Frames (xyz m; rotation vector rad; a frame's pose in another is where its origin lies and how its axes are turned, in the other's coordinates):
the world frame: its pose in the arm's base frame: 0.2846 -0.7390 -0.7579 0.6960 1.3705 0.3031
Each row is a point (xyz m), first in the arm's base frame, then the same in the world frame.
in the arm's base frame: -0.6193 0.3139 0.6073
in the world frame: -0.6475 1.4683 -1.1019
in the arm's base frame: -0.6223 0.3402 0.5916
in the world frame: -0.6205 1.4783 -1.1127
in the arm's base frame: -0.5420 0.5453 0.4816
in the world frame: -0.3985 1.5836 -1.0966
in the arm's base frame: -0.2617 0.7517 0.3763
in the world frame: -0.1394 1.7314 -0.8887
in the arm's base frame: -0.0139 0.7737 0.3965
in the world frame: -0.0928 1.8086 -0.6560
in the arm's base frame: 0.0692 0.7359 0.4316
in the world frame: -0.1258 1.8173 -0.5643
